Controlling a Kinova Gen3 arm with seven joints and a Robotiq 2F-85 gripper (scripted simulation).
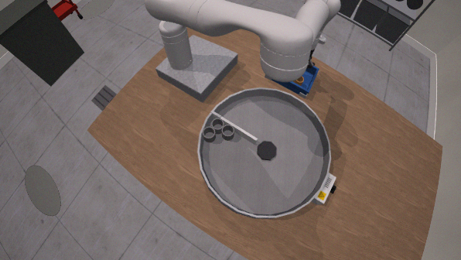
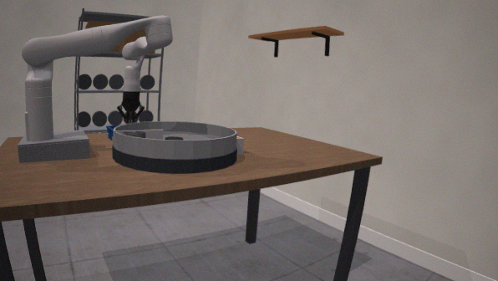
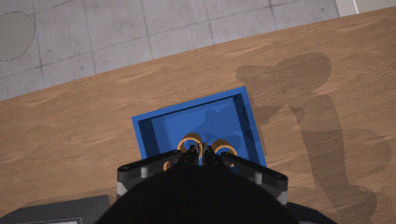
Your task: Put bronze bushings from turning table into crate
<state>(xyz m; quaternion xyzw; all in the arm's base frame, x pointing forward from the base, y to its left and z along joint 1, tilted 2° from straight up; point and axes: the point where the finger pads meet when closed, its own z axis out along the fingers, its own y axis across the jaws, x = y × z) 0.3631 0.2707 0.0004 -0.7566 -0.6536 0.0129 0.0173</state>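
The blue crate is 4 cm below my hand. From my hand the other things lie so: grey turning table: 35 cm to the right, 10 cm ahead, 1 cm below.
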